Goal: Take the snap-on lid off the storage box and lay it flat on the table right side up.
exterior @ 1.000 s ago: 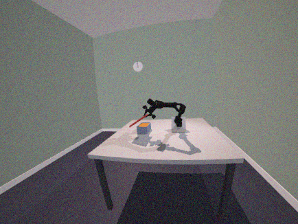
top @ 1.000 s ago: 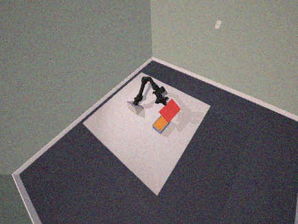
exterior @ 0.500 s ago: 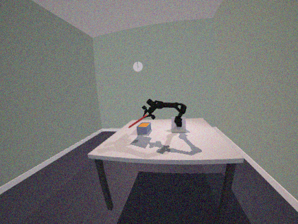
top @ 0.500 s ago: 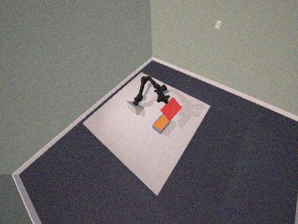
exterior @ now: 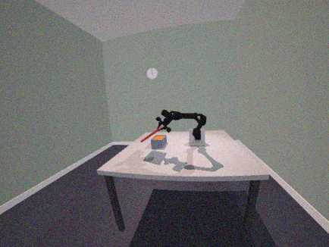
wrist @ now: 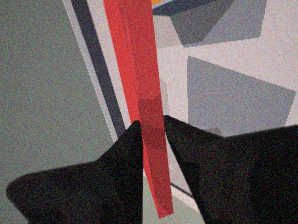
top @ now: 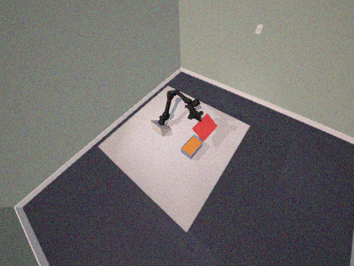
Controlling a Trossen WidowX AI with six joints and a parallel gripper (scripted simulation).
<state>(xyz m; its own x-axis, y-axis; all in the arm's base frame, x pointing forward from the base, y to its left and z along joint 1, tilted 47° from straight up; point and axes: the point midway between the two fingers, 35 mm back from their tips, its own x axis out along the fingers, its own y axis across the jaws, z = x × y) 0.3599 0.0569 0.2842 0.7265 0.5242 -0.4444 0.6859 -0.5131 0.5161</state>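
The red lid lies 70 mm ahead of my gripper tip and 40 mm below it. Also, from my gripper tip: storage box (80 mm ahead, 210 mm to the right, 180 mm below).
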